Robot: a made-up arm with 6 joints. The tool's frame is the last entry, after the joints.
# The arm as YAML. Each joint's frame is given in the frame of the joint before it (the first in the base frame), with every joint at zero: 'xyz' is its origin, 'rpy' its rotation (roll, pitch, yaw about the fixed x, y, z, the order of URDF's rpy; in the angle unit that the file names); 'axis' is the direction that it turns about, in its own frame. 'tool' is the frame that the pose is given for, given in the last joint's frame.
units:
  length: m
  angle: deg
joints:
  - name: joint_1
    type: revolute
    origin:
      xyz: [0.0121, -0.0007, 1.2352]
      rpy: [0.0, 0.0, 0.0]
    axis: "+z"
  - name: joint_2
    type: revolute
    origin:
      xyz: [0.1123, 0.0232, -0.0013]
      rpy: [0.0, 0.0, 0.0]
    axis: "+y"
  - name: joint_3
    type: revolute
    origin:
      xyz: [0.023, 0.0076, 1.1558]
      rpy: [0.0, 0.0, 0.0]
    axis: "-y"
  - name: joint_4
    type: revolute
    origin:
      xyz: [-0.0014, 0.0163, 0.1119]
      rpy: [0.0, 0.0, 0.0]
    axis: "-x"
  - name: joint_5
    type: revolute
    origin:
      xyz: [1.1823, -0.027, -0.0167]
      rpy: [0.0, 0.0, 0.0]
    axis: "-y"
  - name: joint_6
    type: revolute
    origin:
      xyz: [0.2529, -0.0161, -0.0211]
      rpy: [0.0, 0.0, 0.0]
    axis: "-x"
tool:
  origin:
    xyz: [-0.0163, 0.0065, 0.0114]
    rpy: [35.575, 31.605, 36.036]
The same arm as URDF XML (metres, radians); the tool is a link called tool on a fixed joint. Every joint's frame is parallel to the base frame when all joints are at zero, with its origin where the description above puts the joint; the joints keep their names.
<robot name="arm">
<joint name="tool_joint" type="fixed"><parent link="link6"/><child link="tool"/><origin xyz="-0.0163 0.0065 0.0114" rpy="0.6209 0.5516 0.6289"/></joint>
<joint name="joint_6" type="continuous"><parent link="link5"/><child link="link6"/><origin xyz="0.2529 -0.0161 -0.0211"/><axis xyz="-1 0 0"/></joint>
<joint name="joint_5" type="continuous"><parent link="link4"/><child link="link5"/><origin xyz="1.1823 -0.027 -0.0167"/><axis xyz="0 -1 0"/></joint>
<joint name="joint_4" type="continuous"><parent link="link3"/><child link="link4"/><origin xyz="-0.0014 0.0163 0.1119"/><axis xyz="-1 0 0"/></joint>
<joint name="joint_3" type="continuous"><parent link="link2"/><child link="link3"/><origin xyz="0.023 0.0076 1.1558"/><axis xyz="0 -1 0"/></joint>
<joint name="joint_2" type="continuous"><parent link="link1"/><child link="link2"/><origin xyz="0.1123 0.0232 -0.0013"/><axis xyz="0 1 0"/></joint>
<joint name="joint_1" type="continuous"><parent link="base_link"/><child link="link1"/><origin xyz="0.0121 -0.0007 1.2352"/><axis xyz="0 0 1"/></joint>
<link name="base_link"/>
<link name="link1"/>
<link name="link2"/>
<link name="link3"/>
<link name="link4"/>
<link name="link5"/>
<link name="link6"/>
<link name="tool"/>
</robot>

